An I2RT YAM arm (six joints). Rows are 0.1 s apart.
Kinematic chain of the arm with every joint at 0, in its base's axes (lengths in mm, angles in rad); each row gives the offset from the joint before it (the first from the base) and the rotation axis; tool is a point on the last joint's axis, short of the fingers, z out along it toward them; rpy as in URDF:
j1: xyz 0 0 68 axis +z
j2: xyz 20 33.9 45.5 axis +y
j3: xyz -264 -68.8 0 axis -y
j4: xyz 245 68.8 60 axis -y
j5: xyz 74 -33.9 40.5 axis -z
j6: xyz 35.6 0 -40.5 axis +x
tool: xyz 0 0 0 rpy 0 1.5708 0
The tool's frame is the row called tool.
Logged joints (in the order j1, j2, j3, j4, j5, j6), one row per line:
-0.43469, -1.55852, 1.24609, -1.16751, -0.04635, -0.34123
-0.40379, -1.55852, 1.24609, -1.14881, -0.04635, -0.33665
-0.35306, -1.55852, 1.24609, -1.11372, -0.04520, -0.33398
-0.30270, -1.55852, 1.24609, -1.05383, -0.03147, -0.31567
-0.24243, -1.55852, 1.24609, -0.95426, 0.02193, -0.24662
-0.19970, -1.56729, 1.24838, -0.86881, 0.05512, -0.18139
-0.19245, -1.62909, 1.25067, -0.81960, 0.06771, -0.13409
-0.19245, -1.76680, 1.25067, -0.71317, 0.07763, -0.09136
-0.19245, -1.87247, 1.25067, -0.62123, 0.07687, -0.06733
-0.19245, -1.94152, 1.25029, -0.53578, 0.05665, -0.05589
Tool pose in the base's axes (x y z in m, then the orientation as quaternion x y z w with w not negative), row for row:
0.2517, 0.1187, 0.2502, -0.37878, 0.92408, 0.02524, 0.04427
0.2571, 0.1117, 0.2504, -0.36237, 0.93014, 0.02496, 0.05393
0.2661, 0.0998, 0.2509, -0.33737, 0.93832, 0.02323, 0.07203
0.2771, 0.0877, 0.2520, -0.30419, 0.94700, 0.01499, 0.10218
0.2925, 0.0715, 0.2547, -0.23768, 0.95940, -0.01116, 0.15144
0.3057, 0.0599, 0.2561, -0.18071, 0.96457, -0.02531, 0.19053
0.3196, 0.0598, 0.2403, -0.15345, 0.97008, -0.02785, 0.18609
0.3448, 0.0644, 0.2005, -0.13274, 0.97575, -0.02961, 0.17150
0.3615, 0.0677, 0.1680, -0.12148, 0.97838, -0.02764, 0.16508
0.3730, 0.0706, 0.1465, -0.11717, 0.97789, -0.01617, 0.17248
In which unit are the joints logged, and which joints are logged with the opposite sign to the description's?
The joints are logged in radians. Opposite sign: j1, j2.
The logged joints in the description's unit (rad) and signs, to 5 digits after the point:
0.43469, 1.55852, 1.24609, -1.16751, -0.04635, -0.34123
0.40379, 1.55852, 1.24609, -1.14881, -0.04635, -0.33665
0.35306, 1.55852, 1.24609, -1.11372, -0.04520, -0.33398
0.30270, 1.55852, 1.24609, -1.05383, -0.03147, -0.31567
0.24243, 1.55852, 1.24609, -0.95426, 0.02193, -0.24662
0.19970, 1.56729, 1.24838, -0.86881, 0.05512, -0.18139
0.19245, 1.62909, 1.25067, -0.81960, 0.06771, -0.13409
0.19245, 1.76680, 1.25067, -0.71317, 0.07763, -0.09136
0.19245, 1.87247, 1.25067, -0.62123, 0.07687, -0.06733
0.19245, 1.94152, 1.25029, -0.53578, 0.05665, -0.05589

